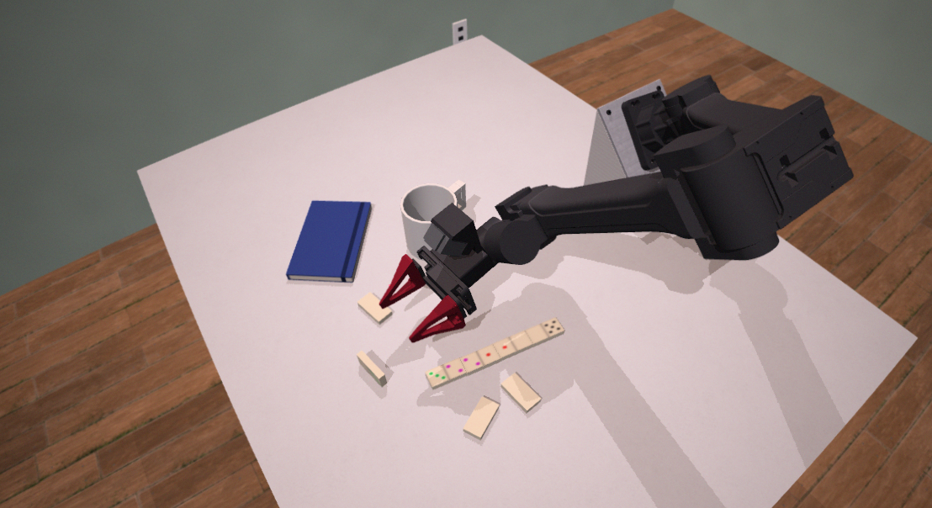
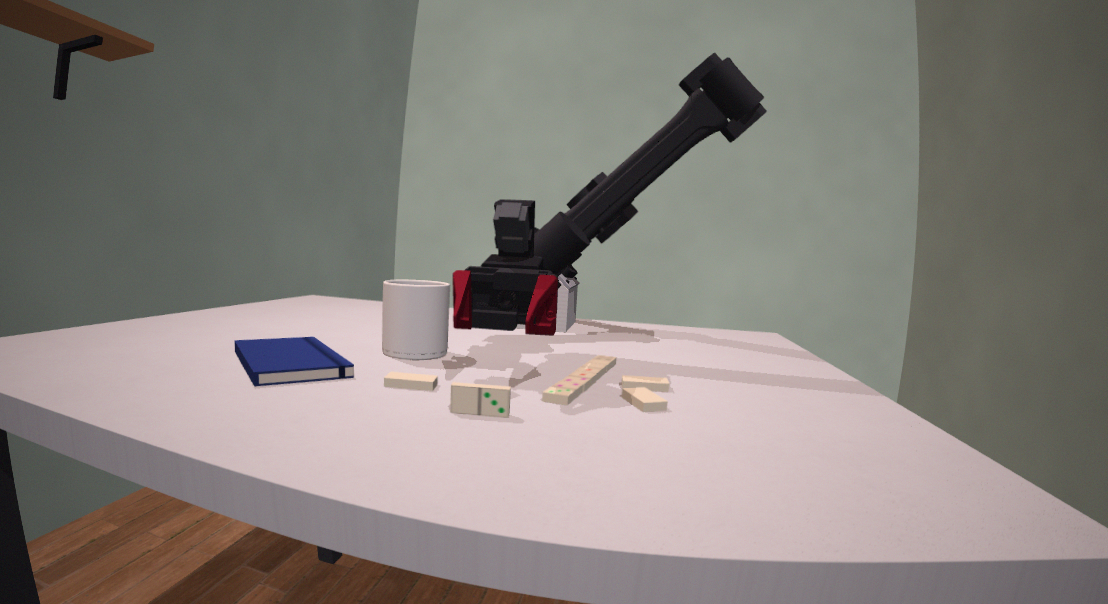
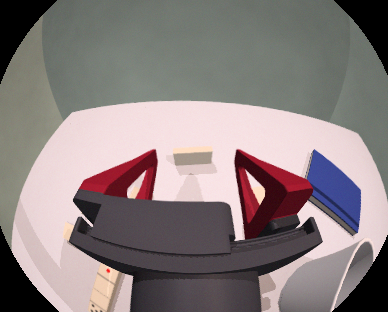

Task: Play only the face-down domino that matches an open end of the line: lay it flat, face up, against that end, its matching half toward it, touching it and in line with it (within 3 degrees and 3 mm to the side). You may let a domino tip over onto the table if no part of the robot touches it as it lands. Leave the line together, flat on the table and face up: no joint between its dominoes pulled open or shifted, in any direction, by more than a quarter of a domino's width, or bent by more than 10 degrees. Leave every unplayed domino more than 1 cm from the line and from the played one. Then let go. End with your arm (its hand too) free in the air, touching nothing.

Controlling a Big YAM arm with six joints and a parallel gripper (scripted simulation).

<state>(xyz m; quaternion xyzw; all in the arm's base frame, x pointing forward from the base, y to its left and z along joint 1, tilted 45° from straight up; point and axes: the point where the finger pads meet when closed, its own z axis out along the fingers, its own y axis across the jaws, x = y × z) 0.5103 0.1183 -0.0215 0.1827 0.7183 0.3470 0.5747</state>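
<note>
Now: hand 60 mm short of the domino, 60 mm above it and 10 mm to the right of it. Also, from my hand: white mug: 160 mm to the right, 140 mm behind, 30 mm below; blue notebook: 260 mm to the right, 70 mm below, 10 mm ahead.
</note>
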